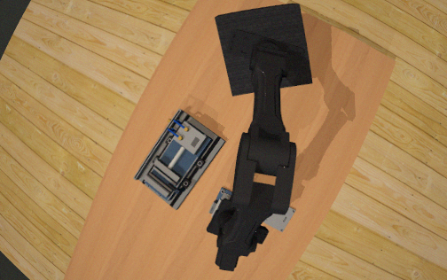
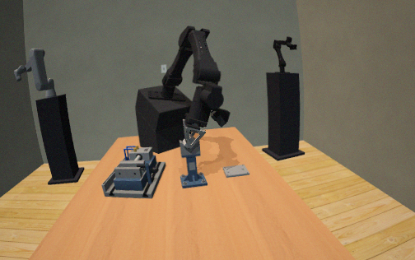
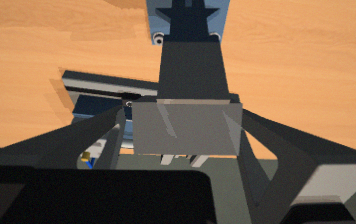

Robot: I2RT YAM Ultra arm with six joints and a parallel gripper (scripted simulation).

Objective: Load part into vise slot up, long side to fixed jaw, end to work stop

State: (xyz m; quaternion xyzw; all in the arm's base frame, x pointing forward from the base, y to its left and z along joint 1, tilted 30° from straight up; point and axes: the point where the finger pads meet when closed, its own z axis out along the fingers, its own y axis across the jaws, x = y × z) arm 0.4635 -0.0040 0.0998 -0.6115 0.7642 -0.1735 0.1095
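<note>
Now: hand 10 mm short of the part and 10 mm below it. Also, from my hand: black rod 10 mm ahead, 180 mm to the right, 60 mm below; then infeed plate 10 mm behind, 180 mm to the left, 150 mm below; then moving jaw 40 mm behind, 220 mm to the right, 70 mm below.
</note>
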